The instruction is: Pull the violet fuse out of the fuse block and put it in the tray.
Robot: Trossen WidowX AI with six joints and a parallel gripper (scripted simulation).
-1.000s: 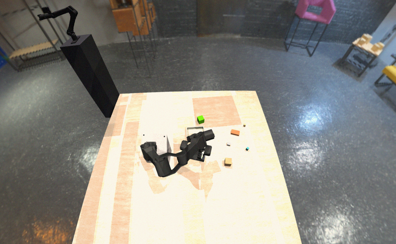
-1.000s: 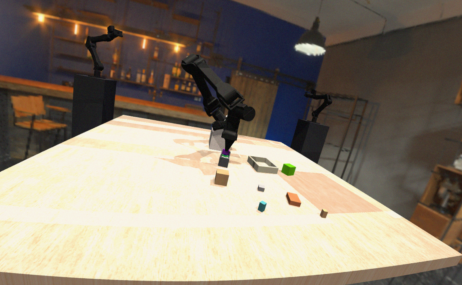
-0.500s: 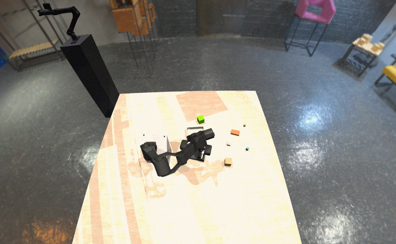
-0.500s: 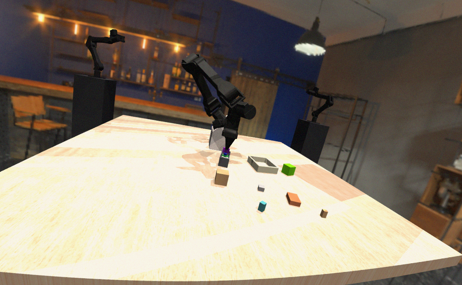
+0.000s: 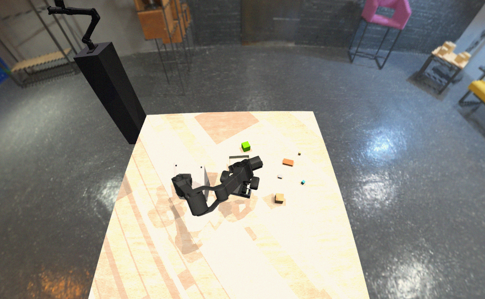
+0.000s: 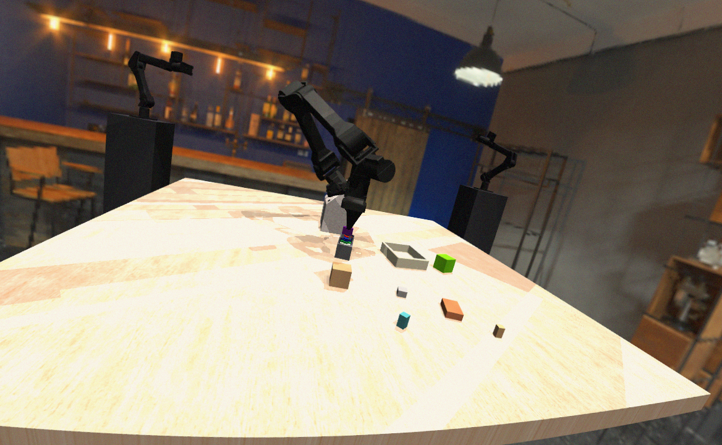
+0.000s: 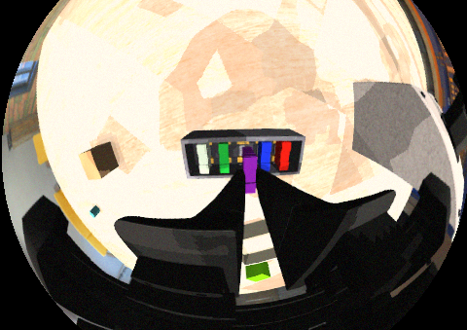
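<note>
Right now my gripper tip is 190 mm to the right of the grey tray, 70 mm above it and 10 mm past it. From my gripper tip the other things lie so: violet fuse: 10 mm below; green cube: 310 mm to the left, 50 mm below, 30 mm ahead; small grey cube: 230 mm ahead, 100 mm to the left, 60 mm below.
</note>
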